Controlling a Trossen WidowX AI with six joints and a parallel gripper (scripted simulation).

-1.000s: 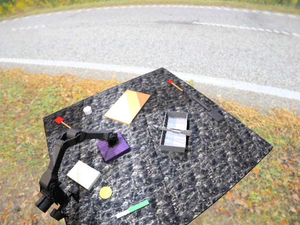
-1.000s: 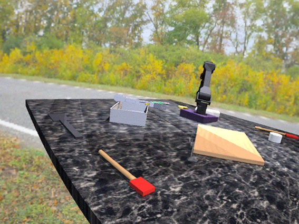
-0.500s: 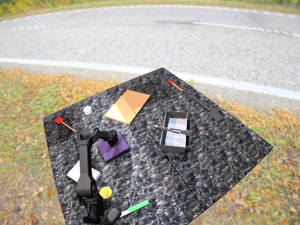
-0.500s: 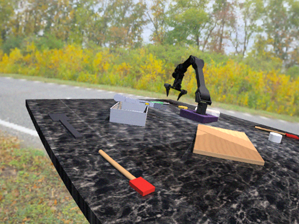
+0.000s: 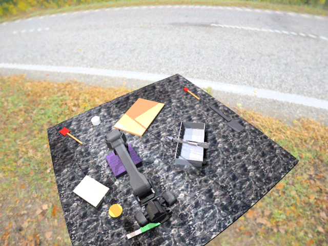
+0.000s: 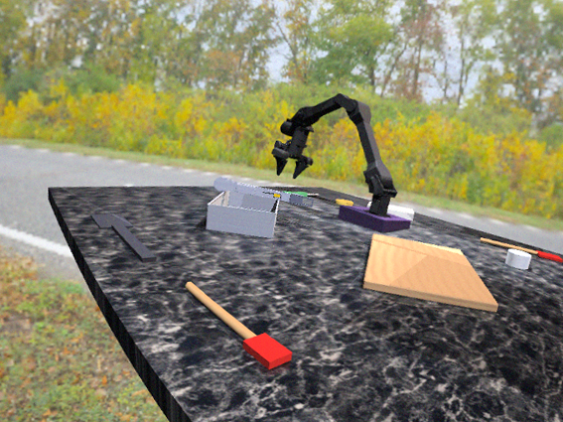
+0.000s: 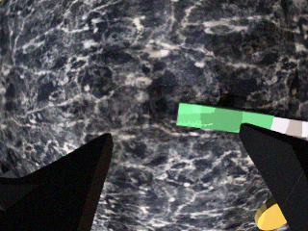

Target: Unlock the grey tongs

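Right now the grey roasting tin is 430 mm ahead of my gripper tip, 260 mm to the left of it and 50 mm below it. The rest, counted from my gripper tip: yellow disc (190 mm to the left, 160 mm behind, 70 mm below); white block (370 mm to the left, 210 mm behind, 60 mm below); wooden board (720 mm to the left, 340 mm ahead, 70 mm below).
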